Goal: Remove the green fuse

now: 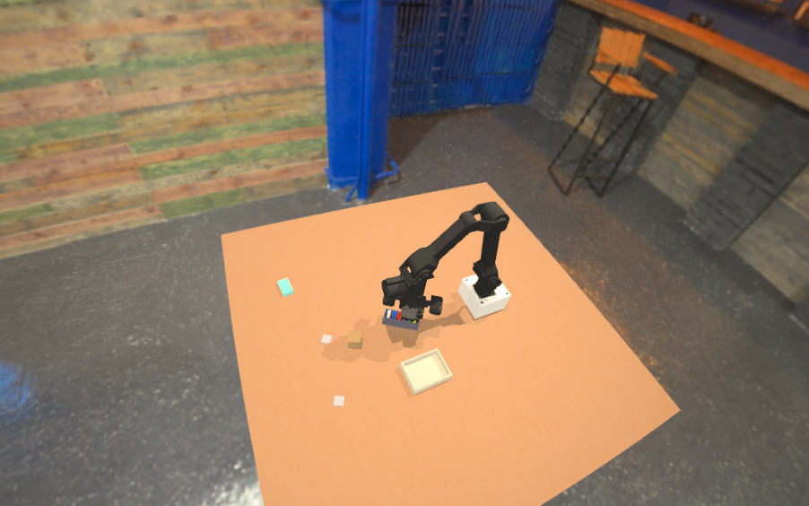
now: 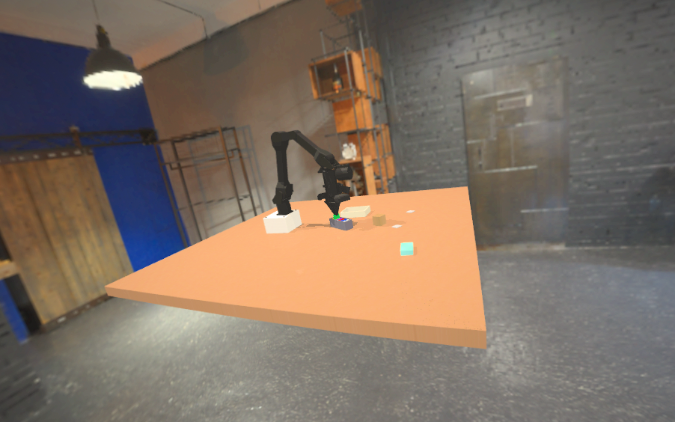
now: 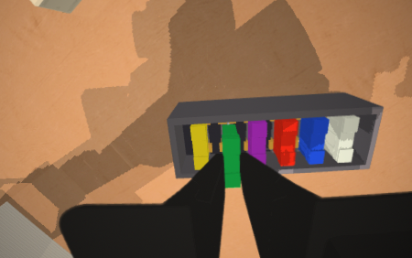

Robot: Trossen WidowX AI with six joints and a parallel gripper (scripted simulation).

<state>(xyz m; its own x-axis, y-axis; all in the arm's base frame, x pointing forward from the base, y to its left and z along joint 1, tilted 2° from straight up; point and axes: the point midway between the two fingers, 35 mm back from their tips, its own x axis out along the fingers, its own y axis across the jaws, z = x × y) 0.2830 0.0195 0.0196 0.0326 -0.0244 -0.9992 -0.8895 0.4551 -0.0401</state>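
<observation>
My gripper tip is 1 cm short of the cream tray, 19 cm to the right of it and 5 cm above it. Round my gripper tip: green fuse (1 cm below); then tan cube (20 cm ahead, 3 cm to the left, 3 cm below); then teal block (39 cm ahead, 25 cm to the right, 5 cm below).
</observation>
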